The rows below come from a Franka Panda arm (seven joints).
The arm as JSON. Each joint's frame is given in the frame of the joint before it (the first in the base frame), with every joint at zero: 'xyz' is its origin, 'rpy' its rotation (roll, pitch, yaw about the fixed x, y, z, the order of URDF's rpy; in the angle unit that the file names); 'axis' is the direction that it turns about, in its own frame. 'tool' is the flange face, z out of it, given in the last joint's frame.
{
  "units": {
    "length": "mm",
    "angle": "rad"
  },
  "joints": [
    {
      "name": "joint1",
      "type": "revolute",
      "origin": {
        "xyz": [
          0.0,
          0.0,
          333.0
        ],
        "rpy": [
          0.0,
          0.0,
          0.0
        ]
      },
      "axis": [
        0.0,
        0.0,
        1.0
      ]
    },
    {
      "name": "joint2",
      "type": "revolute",
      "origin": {
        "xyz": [
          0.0,
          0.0,
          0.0
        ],
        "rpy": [
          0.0,
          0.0,
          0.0
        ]
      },
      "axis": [
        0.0,
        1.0,
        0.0
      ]
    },
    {
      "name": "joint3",
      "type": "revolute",
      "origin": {
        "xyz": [
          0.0,
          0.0,
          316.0
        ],
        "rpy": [
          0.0,
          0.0,
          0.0
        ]
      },
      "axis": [
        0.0,
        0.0,
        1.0
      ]
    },
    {
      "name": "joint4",
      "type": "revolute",
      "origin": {
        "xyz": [
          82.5,
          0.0,
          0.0
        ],
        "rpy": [
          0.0,
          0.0,
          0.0
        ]
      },
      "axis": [
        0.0,
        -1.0,
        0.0
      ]
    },
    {
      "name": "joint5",
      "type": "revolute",
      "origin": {
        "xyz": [
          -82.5,
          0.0,
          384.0
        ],
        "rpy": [
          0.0,
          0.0,
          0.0
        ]
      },
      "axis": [
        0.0,
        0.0,
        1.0
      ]
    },
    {
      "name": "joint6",
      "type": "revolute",
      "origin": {
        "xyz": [
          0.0,
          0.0,
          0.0
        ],
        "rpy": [
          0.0,
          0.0,
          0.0
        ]
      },
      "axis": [
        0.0,
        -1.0,
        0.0
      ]
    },
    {
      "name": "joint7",
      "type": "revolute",
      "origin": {
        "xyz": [
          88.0,
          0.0,
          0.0
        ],
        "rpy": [
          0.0,
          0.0,
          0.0
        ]
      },
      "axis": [
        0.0,
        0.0,
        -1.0
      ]
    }
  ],
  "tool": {
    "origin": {
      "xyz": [
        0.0,
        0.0,
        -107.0
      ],
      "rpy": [
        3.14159,
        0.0,
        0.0
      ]
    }
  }
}
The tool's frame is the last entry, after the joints.
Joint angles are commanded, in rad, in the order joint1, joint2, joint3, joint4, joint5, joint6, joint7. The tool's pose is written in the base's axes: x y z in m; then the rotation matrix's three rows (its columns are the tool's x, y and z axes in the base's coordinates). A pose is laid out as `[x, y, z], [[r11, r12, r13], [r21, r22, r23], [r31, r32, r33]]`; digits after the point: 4 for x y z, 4 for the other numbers.
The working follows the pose.
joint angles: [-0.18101 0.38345 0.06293 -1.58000 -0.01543 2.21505 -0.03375]
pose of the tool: [0.6873, -0.0878, 0.4432], [[0.9648, -0.0840, 0.2491], [-0.0815, -0.9965, -0.0202], [0.2499, -0.0008, -0.9683]]
Where each joint sits with the arm in this pose, in the base's axes (m; each line is computed from the numbers above, not from the rounded line before):
joint1: 0.0000 0.0000 0.3330
joint2: 0.0000 0.0000 0.3330
joint3: 0.1163 -0.0213 0.6261
joint4: 0.1923 -0.0299 0.5952
joint5: 0.5760 -0.0755 0.5248
joint6: 0.5760 -0.0755 0.5248
joint7: 0.6606 -0.0857 0.5468
the tool: 0.6873 -0.0878 0.4432

